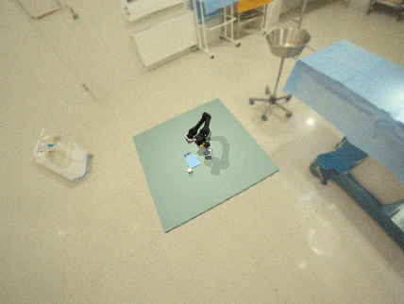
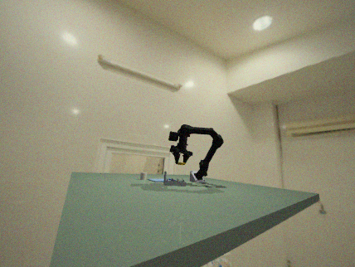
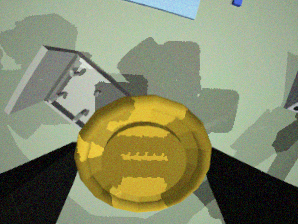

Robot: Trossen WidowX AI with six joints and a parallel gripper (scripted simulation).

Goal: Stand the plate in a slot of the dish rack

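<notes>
Now: the grey dish rack 50 mm ahead of my gripper tip, 20 mm to the left of it and 100 mm below it. The rest, counted from my gripper tip: yellow plate: 10 mm above; white cup: 130 mm ahead, 260 mm to the right, 100 mm below; blue mat: 30 mm ahead, 180 mm to the right, 130 mm below.
</notes>
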